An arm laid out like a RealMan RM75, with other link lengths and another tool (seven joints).
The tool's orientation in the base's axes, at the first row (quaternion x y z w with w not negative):
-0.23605, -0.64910, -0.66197, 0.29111
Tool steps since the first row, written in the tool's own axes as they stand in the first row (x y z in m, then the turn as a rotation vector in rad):
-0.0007, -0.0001, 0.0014, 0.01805, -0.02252, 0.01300
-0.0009, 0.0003, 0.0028, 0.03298, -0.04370, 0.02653
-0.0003, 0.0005, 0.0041, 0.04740, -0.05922, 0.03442
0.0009, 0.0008, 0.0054, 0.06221, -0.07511, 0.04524
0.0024, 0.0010, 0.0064, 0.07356, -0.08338, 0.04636
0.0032, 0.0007, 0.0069, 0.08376, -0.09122, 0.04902
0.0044, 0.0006, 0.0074, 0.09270, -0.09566, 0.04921
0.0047, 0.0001, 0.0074, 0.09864, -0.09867, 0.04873
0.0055, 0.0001, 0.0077, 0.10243, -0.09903, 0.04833
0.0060, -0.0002, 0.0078, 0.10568, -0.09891, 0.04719
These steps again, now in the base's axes. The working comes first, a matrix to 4 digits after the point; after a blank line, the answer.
The tool's axes in the first row as the columns of a matrix, in the base's axes (used below as rounded here):
-0.7191, 0.6919, -0.0654
-0.0790, 0.0122, 0.9968
0.6904, 0.7219, 0.0459

0.0003, 0.0014, -0.0005, -0.02941, 0.01126, -0.00320
0.0007, 0.0029, -0.0003, -0.05569, 0.02331, -0.00756
0.0003, 0.0041, 0.0003, -0.07731, 0.02984, -0.00845
-0.0004, 0.0053, 0.0014, -0.09966, 0.03926, -0.00920
-0.0015, 0.0062, 0.0027, -0.11362, 0.03938, -0.00728
-0.0023, 0.0066, 0.0030, -0.12655, 0.04113, -0.00577
-0.0032, 0.0070, 0.0038, -0.13607, 0.04056, -0.00280
-0.0038, 0.0070, 0.0037, -0.14239, 0.03958, -0.00089
-0.0044, 0.0072, 0.0042, -0.14534, 0.03888, 0.00145
-0.0050, 0.0073, 0.0044, -0.14752, 0.03748, 0.00372

